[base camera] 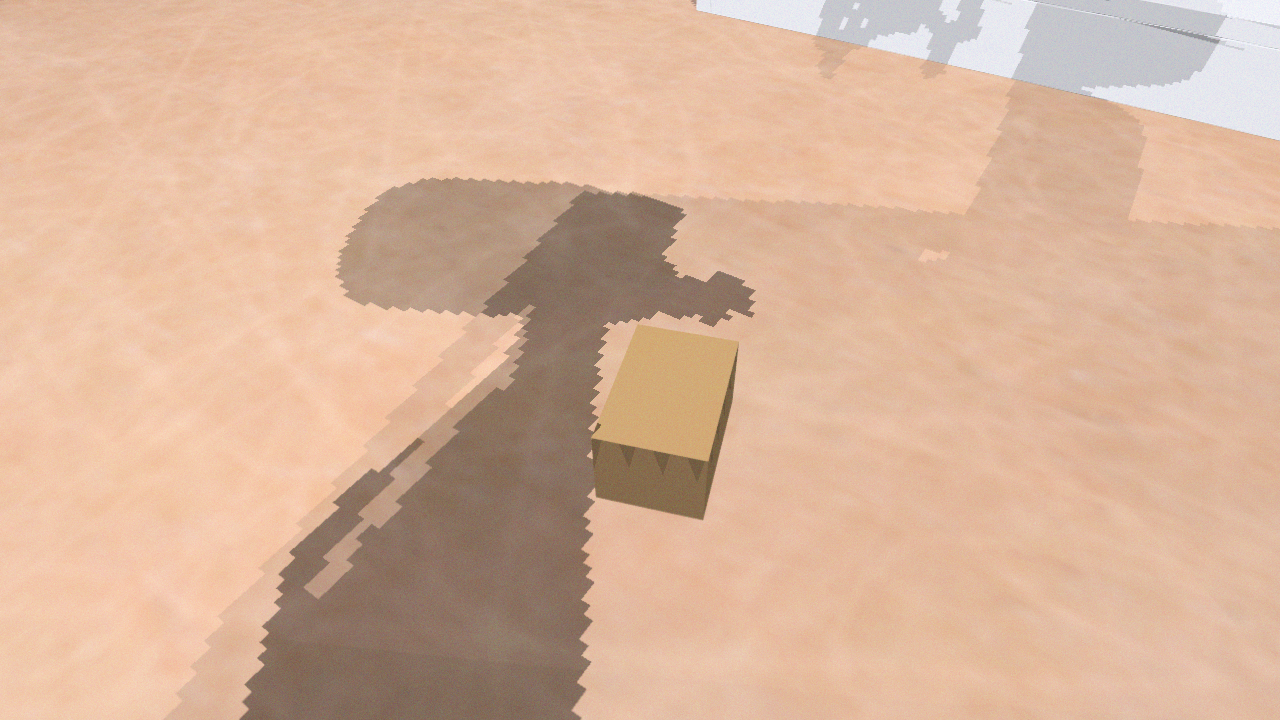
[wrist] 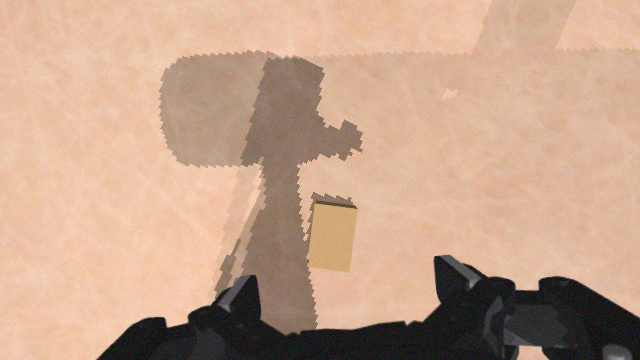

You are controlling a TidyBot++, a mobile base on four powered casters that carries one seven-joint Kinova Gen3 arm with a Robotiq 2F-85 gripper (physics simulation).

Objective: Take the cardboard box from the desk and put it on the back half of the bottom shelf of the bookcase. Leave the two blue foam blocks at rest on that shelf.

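Frame: origin at the arm's base, x ahead, y left, z up, level; centimetres.
Where they show: gripper, between the fingertips: [wrist: 346, 285].
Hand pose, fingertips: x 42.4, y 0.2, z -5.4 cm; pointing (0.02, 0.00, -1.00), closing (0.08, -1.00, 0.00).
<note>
After its pixels a point has its place.
The cardboard box [base camera: 666, 392] {x 38.3, y 1.1, z -34.7 cm} [wrist: 332, 235] {x 39.1, y 0.9, z -34.7 cm}, a small tan block shape, sits upright on the peach-coloured floor [base camera: 895, 537] {x 33.6, y -11.4, z -39.7 cm} [wrist: 500, 200] {x 42.7, y -25.2, z -39.7 cm}. In the base camera view it is a little right of the middle, with its top and a darker side showing. My gripper [wrist: 346, 285] {x 42.4, y 0.2, z -5.4 cm} is open and empty, high above the floor. In the wrist view the box shows beyond the fingertips, between the two fingers and apart from them. The gripper does not show in the base camera view. The desk, the bookcase shelf and the two blue foam blocks cannot be made out in either view.
A white upright surface [base camera: 1244, 94] {x 83.6, y -50.6, z -36.2 cm} stands at the top right of the base camera view; whether it is a wall or furniture is unclear. Dark shadows of the arm and gripper fall on the floor just left of the box and beyond it.
</note>
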